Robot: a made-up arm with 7 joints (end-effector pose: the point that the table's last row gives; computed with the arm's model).
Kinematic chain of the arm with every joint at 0, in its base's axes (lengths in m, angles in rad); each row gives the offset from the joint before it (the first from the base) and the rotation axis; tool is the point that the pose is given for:
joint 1: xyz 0 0 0.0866 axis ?
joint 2: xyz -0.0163 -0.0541 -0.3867 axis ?
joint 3: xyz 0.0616 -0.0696 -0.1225 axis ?
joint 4: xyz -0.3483 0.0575 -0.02 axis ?
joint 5: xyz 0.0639 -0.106 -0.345 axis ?
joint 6: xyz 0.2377 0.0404 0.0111 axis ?
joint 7: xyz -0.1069 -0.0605 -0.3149 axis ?
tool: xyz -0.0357 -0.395 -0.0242
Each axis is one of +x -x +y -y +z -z.
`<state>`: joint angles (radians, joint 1 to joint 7).
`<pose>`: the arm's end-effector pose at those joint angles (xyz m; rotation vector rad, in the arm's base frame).
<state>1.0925 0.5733 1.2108 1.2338 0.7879 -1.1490 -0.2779</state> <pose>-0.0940 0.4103 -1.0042 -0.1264 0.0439 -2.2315</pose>
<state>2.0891 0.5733 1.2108 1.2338 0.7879 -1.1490 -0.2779</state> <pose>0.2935 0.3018 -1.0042 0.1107 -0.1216 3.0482</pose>
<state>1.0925 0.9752 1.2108 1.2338 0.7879 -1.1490 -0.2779</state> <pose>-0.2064 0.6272 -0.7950 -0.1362 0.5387 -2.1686</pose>
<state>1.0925 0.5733 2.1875 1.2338 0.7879 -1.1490 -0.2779</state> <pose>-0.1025 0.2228 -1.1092 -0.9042 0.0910 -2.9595</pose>
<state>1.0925 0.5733 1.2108 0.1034 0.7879 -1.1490 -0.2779</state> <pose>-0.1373 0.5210 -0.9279 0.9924 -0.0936 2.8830</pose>
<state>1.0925 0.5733 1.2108 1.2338 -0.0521 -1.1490 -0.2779</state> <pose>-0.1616 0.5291 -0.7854 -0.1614 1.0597 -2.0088</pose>
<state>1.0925 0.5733 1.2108 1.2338 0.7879 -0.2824 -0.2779</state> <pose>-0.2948 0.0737 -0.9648 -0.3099 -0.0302 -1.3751</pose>
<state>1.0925 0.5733 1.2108 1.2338 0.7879 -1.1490 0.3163</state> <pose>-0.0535 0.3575 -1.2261 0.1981 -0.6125 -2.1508</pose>
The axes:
joint 1: -z
joint 2: +y
joint 3: -z
joint 4: +z
joint 5: -y
joint 6: +z
joint 7: +x

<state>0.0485 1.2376 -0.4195 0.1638 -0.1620 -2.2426 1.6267</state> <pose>-1.2043 0.0359 -0.6152 0.1155 -0.2827 -1.5259</pose>
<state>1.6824 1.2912 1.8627 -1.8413 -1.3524 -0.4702 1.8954</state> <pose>-0.1036 0.6024 -1.1376 1.9868 1.1596 0.0951</pose>
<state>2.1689 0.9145 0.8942 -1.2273 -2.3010 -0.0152 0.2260</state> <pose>0.8476 -0.0119 -0.1666 -1.3959 0.6540 0.5887</pose>
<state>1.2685 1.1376 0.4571 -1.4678 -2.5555 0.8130 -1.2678</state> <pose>0.0508 0.9041 -0.1710 2.1544 0.5329 -1.5856</pose>
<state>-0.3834 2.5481 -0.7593 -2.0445 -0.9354 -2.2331 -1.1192</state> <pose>-0.1569 -0.5252 0.1598 1.1127 0.2255 0.4961</pose>
